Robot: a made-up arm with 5 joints.
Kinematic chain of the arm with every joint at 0, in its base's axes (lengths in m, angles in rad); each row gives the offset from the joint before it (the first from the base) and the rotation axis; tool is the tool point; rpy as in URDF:
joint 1: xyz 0 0 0.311 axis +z
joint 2: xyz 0 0 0 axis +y
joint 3: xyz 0.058 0 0.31 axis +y
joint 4: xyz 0.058 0 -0.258 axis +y
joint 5: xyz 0.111 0 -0.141 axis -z
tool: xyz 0 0 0 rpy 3.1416 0 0
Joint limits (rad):
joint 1: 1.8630..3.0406
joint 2: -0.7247..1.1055
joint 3: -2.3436..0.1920
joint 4: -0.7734..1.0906
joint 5: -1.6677..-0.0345
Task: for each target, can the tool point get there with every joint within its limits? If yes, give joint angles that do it. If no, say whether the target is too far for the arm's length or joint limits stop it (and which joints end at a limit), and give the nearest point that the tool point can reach.
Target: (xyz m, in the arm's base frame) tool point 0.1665 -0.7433 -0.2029
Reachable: no: too far | nearest point 0.0240 -0.0798 0.1797 | short by 0.779 m
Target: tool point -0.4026 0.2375 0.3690
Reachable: yes | joints 2.6087 0.1304 -0.9829 0.6492 -1.0731
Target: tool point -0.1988 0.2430 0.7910
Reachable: yes | joints 2.2565 -0.4469 -1.5047 0.9046 -1.2718
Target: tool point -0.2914 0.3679 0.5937
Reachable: yes | joints 2.2406 -0.0937 -1.1026 0.2420 -0.9224
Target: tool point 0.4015 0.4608 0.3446
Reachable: no: joint limits stop it (at a limit: joint 1) | nearest point -0.0938 0.3118 0.3446 | short by 0.517 m
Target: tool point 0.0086 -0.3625 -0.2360
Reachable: no: joint limits stop it (at a limit: joint 1, joint 2) | nearest point -0.0890 0.0090 0.0091 | short by 0.456 m
